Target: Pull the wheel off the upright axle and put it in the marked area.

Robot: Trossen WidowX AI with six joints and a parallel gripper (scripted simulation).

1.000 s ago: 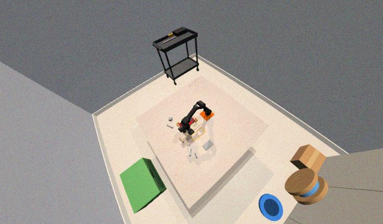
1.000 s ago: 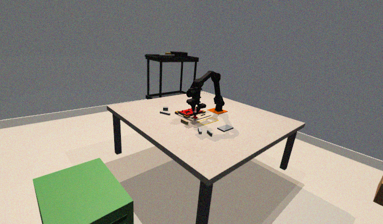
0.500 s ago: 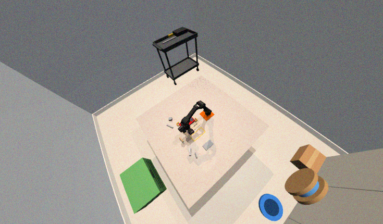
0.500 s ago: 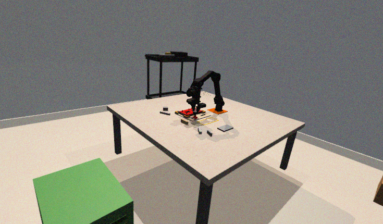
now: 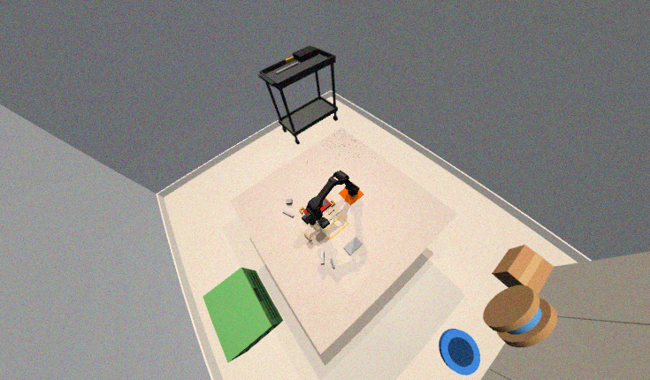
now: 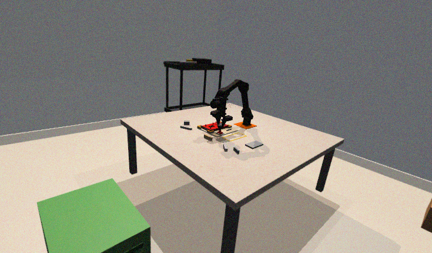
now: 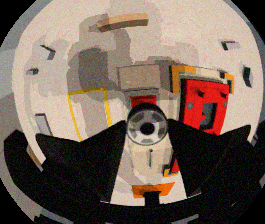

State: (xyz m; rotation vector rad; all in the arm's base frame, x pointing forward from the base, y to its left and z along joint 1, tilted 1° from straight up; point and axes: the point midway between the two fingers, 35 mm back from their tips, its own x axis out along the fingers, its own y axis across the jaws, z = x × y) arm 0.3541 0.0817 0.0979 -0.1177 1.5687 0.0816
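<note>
Right now the upright axle is 3 cm below my gripper tip.
</note>
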